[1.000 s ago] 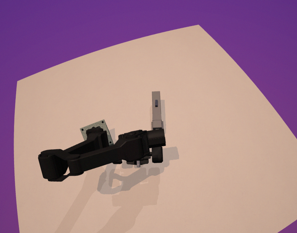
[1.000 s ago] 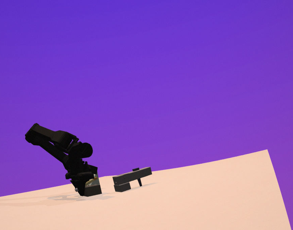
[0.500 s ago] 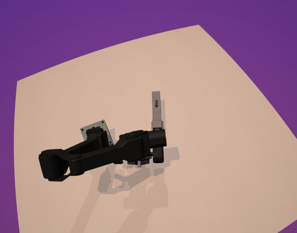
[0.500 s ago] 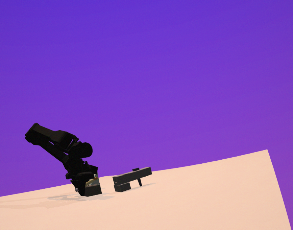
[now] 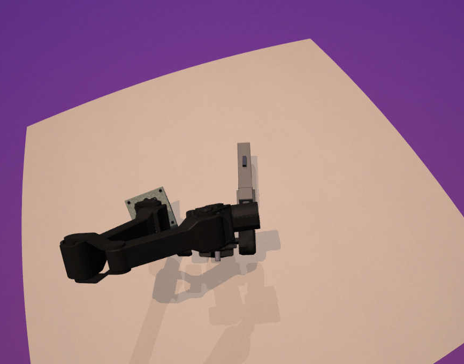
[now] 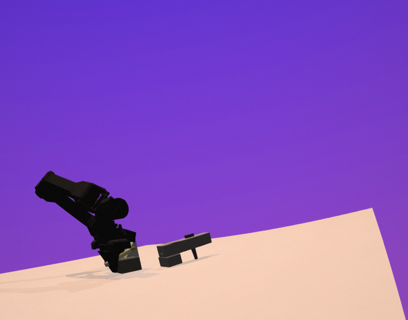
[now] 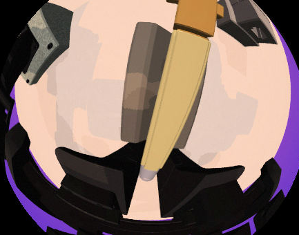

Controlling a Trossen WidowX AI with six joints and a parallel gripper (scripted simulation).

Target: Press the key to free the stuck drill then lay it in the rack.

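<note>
Right now the rack block is 50 mm to the left of my gripper tip, 20 mm ahead of it and 10 mm above it. The rest, counted from my gripper tip: housing 170 mm to the left, 160 mm ahead, 40 mm above; then key 190 mm to the left, 170 mm ahead, 50 mm above; then drill 50 mm above, 30 mm to the left, 10 mm ahead.
</note>
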